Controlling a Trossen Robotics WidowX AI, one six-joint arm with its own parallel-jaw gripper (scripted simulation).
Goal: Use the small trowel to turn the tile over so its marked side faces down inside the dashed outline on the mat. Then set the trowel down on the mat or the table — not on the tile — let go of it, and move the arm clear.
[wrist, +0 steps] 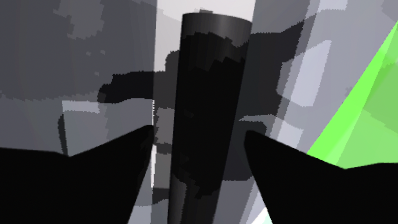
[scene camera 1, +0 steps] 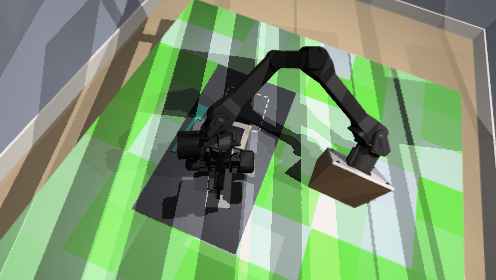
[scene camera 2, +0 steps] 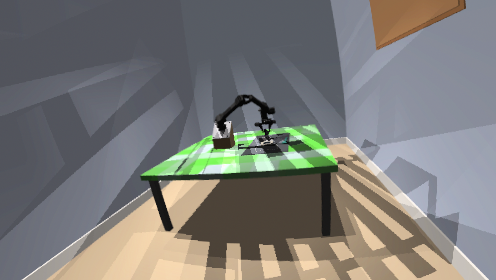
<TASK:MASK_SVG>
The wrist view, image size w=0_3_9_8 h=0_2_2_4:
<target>my gripper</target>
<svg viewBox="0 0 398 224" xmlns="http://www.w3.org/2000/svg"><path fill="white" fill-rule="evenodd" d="M246 132L244 142L246 157L272 224L398 224L398 162L379 162L344 169L310 154L305 154L253 130ZM154 126L145 125L119 138L112 139L91 150L71 157L46 150L0 147L0 224L128 224L152 156Z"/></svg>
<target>trowel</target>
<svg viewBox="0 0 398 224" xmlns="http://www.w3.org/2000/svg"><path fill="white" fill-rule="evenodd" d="M158 0L153 73L152 125L154 126L154 141L151 151L151 187L170 189L167 224L213 224L245 69L244 65L252 30L251 21L256 0Z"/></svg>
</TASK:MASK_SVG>
